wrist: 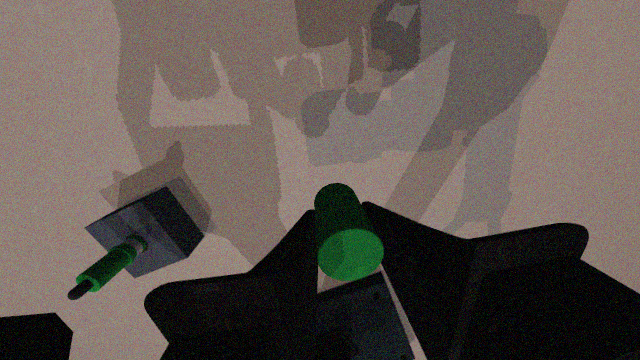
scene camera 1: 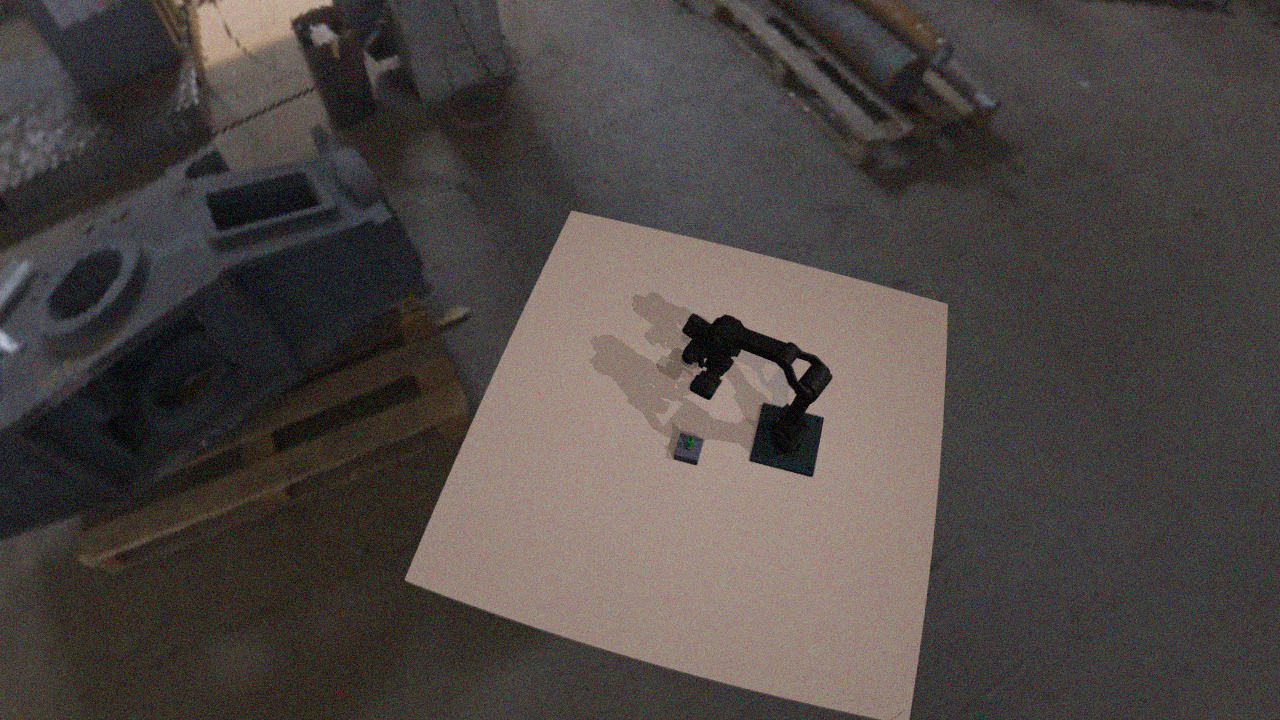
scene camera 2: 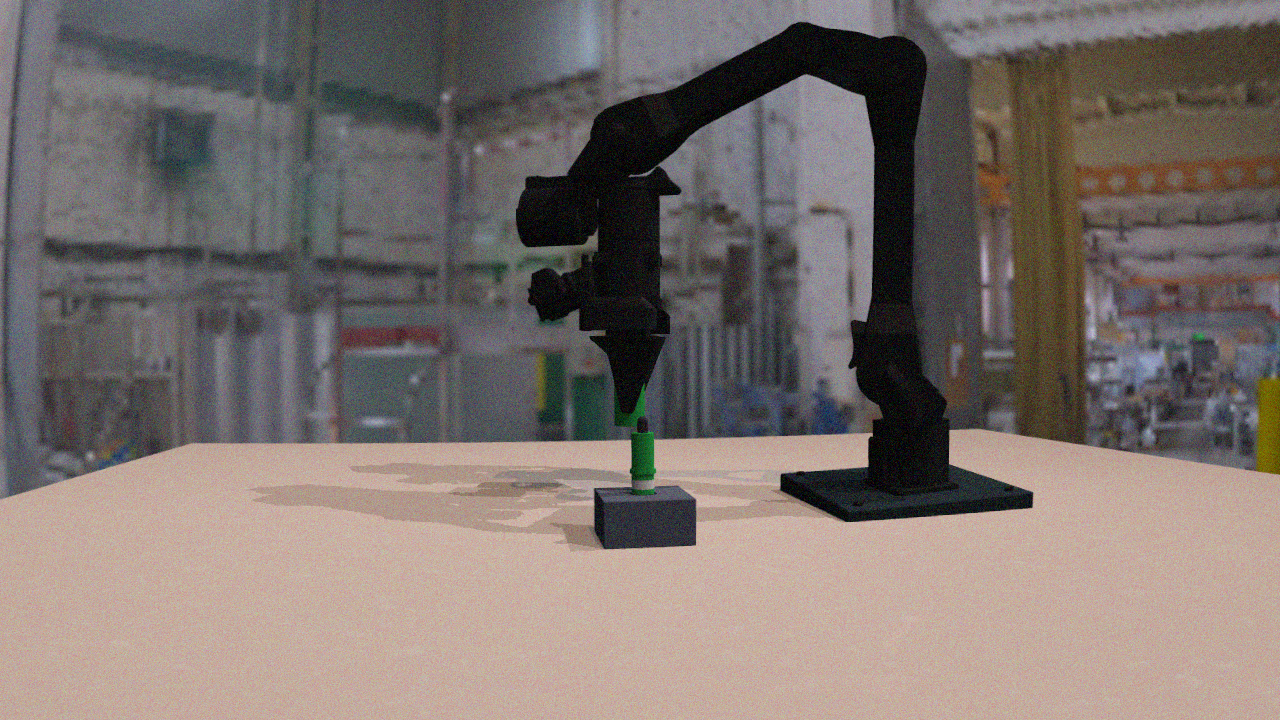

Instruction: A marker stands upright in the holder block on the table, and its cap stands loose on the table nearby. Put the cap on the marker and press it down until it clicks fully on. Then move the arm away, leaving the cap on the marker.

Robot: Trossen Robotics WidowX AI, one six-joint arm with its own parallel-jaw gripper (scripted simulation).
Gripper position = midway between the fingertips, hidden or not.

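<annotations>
I can see my gripper in the wrist view [338, 212]. My gripper is visible in scene camera 1 [713, 382] too, and I find the gripper again in scene camera 2 [629, 412].
</annotations>
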